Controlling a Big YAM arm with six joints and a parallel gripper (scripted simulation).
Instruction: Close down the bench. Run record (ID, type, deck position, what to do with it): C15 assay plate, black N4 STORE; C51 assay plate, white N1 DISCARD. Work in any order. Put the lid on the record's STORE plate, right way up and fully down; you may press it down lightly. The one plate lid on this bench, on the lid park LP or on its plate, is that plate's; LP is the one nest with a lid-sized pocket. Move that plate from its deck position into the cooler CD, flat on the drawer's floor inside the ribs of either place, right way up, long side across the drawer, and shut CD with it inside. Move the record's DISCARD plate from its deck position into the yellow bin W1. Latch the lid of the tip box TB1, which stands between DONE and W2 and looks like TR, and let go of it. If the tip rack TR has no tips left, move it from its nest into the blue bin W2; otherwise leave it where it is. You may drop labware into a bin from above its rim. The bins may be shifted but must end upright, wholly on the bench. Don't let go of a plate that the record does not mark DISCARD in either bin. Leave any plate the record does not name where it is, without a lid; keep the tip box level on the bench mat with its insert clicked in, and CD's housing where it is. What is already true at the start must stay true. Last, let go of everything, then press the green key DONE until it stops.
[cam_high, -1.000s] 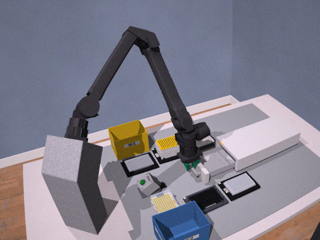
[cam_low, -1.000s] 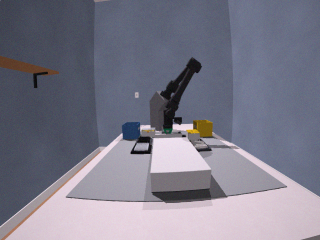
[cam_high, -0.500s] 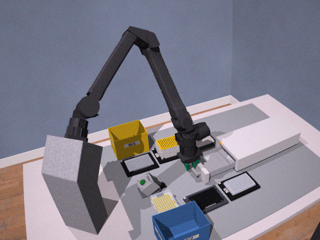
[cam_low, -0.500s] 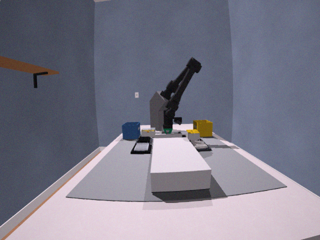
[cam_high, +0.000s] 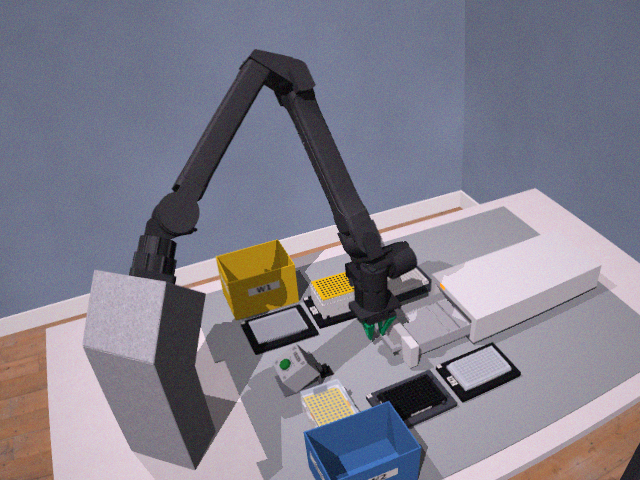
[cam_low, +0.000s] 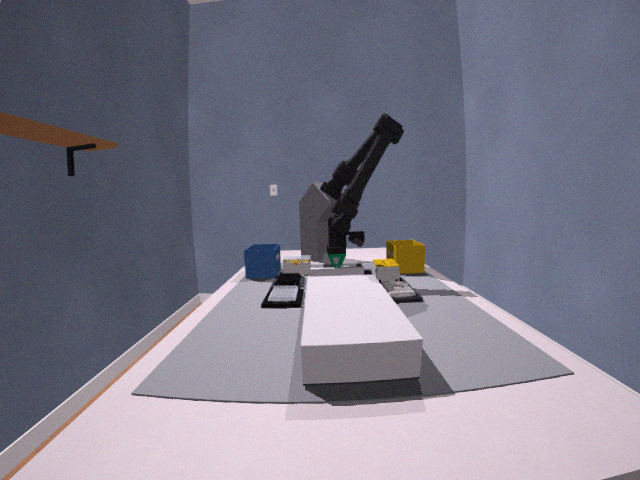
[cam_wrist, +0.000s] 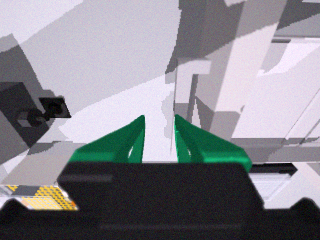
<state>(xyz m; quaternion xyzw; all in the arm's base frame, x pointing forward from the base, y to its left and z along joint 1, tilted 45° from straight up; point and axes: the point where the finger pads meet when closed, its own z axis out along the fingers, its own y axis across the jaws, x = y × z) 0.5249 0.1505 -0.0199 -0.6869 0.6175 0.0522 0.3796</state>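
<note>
Right now the clear plate lid is 220 mm behind my hand, 120 mm to the left of it and 40 mm below it. Also, from my hand: black plate: 40 mm ahead, 180 mm to the right, 30 mm below; tip rack TR: 60 mm behind, 180 mm to the left; cooler drawer: 170 mm ahead, 40 mm to the left, 30 mm below.
</note>
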